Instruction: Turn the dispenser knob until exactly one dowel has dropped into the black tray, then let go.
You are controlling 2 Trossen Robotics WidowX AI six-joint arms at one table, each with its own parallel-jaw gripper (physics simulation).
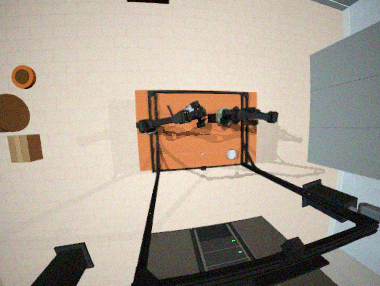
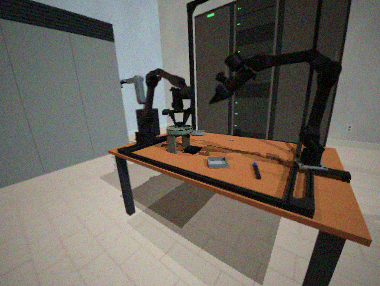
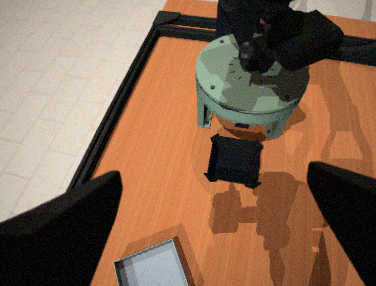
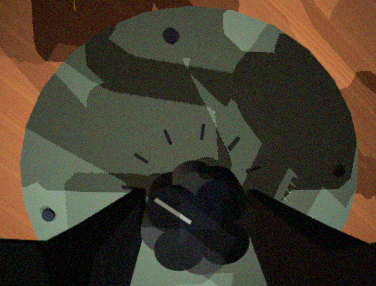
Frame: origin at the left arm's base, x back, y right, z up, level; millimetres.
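Seen in the pictures: left gripper, fingertip midpoint: (image 2: pixel 212 102) (image 3: pixel 213 175); right gripper, fingertip midpoint: (image 2: pixel 179 125) (image 3: pixel 253 62) (image 4: pixel 195 198); left arm's base, origin of the base link: (image 2: pixel 310 162); right arm's base, origin of the base link: (image 1: pixel 250 112) (image 2: pixel 145 132).
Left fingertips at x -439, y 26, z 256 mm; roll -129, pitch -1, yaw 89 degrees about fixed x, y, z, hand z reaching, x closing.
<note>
Offsets run from my left fingertips to a thing's top centre.
A green round dispenser {dy +82, dx -222, dz -141 mm} (image 1: pixel 223 116) (image 2: pixel 178 131) (image 3: pixel 243 93) (image 4: pixel 158 108) stands on legs near the table's end. Its black lobed knob {dy +82, dx -222, dz -113 mm} (image 4: pixel 195 221) (image 3: pixel 247 55) with a white line sits on top. My right gripper (image 4: pixel 195 198) (image 2: pixel 178 123) (image 3: pixel 253 62) comes down from above and is shut on the knob, one finger on each side. The black tray {dy +61, dx -135, dz -264 mm} (image 3: pixel 235 162) (image 2: pixel 192 149) (image 1: pixel 211 117) lies on the table in front of the dispenser, and I see no dowel in it. My left gripper (image 2: pixel 214 99) (image 1: pixel 200 117) is open and empty, high above the table and looking down on the tray.
A shallow grey tray {dy -73, dx +43, dz -268 mm} (image 3: pixel 155 266) (image 2: pixel 217 162) lies nearer the table's middle. A black marker {dy -105, dx +222, dz -272 mm} (image 2: pixel 256 171) with a blue tip lies beyond it. A white disc {dy +474, dx -235, dz -256 mm} (image 1: pixel 231 154) (image 2: pixel 198 132) sits at the far side. A black frame rail (image 3: pixel 116 93) (image 2: pixel 217 181) runs along the table edge.
</note>
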